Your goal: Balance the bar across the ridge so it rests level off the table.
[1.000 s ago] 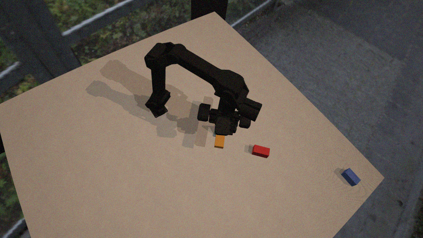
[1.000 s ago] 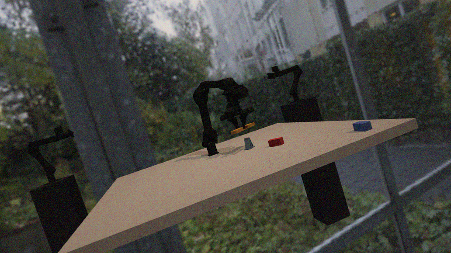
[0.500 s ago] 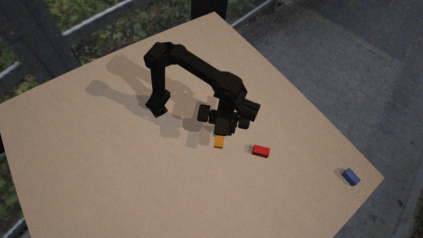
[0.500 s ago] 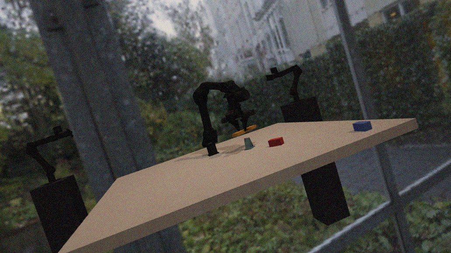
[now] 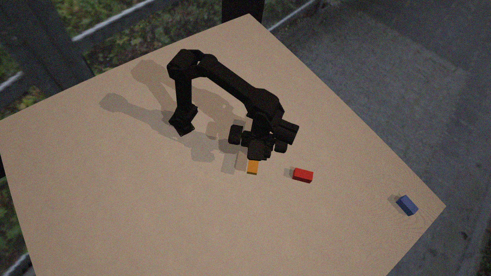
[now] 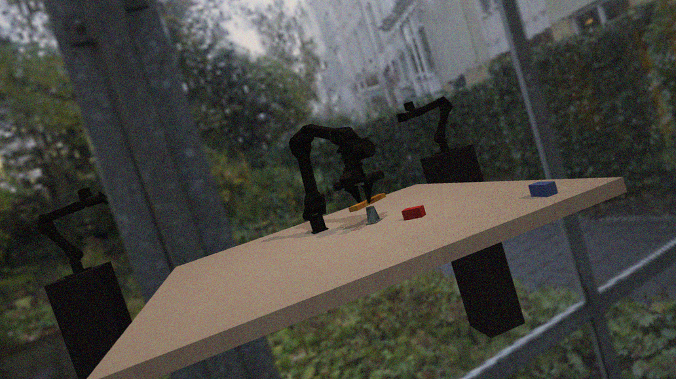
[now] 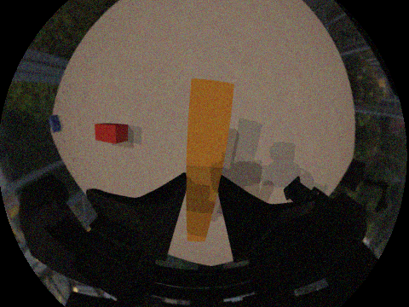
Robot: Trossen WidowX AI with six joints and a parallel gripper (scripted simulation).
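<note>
Right now my gripper tip is 2 cm to the right of the orange bar and 2 cm past it. Also, from my gripper tip: blue block (48 cm ahead, 36 cm to the left, 6 cm below); red block (16 cm ahead, 11 cm to the left, 6 cm below).
</note>
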